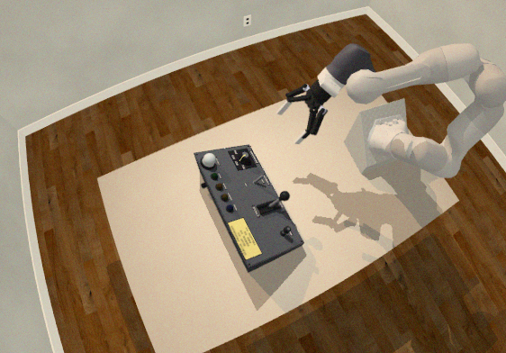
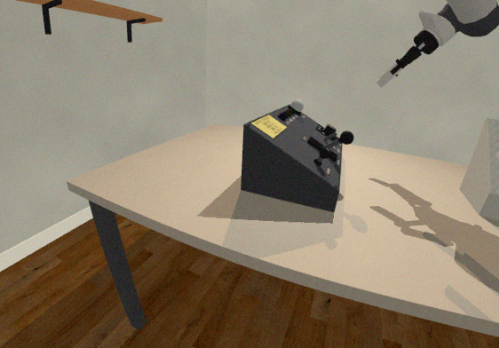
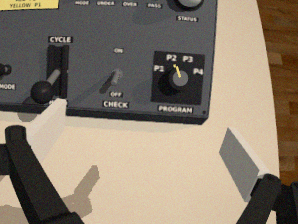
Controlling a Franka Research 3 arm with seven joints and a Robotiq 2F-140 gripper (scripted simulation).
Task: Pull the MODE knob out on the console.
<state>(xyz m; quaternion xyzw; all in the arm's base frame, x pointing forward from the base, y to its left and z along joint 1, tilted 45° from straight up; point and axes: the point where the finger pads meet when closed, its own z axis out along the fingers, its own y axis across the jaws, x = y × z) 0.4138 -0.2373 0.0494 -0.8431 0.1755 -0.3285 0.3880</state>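
My hand is 310 mm to the right of the black mode knob, 200 mm above it and 140 mm short of it. The rest, counted from my hand: program dial: 200 mm below, 170 mm ahead, 50 mm to the right; then cycle lever: 200 mm below, 190 mm to the left, 120 mm ahead; then check toggle: 210 mm below, 150 mm ahead, 70 mm to the left.
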